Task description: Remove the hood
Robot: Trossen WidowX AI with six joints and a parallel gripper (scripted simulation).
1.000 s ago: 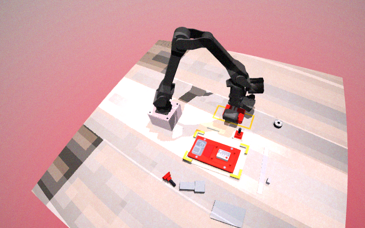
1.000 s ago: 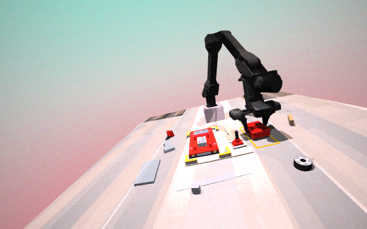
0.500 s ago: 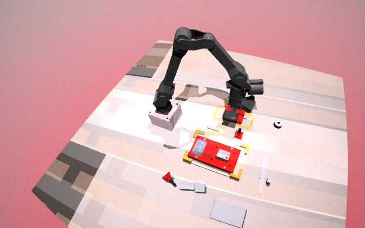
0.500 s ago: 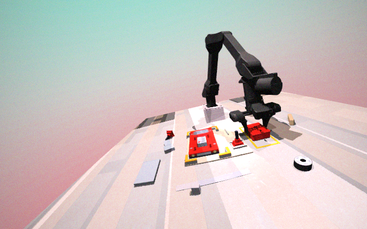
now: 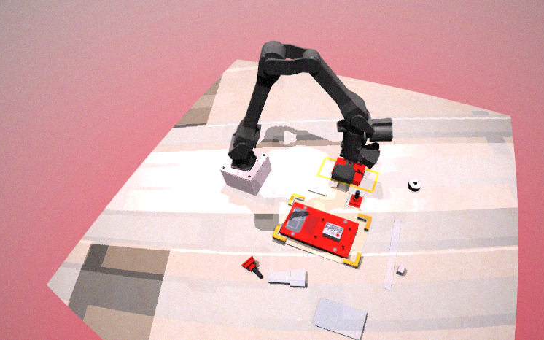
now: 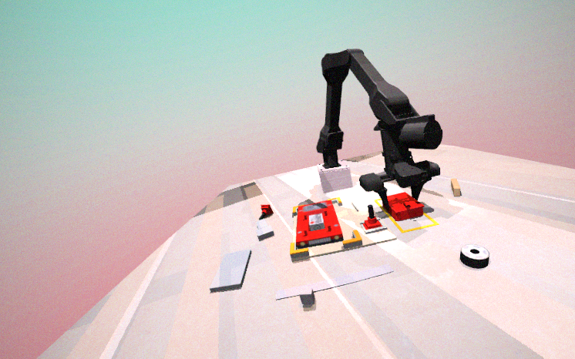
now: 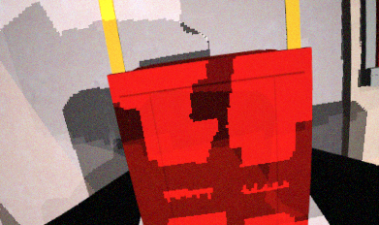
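My gripper tip is 1 cm below the red hood. Round my gripper tip: wooden block 1 cm behind, 18 cm to the left.
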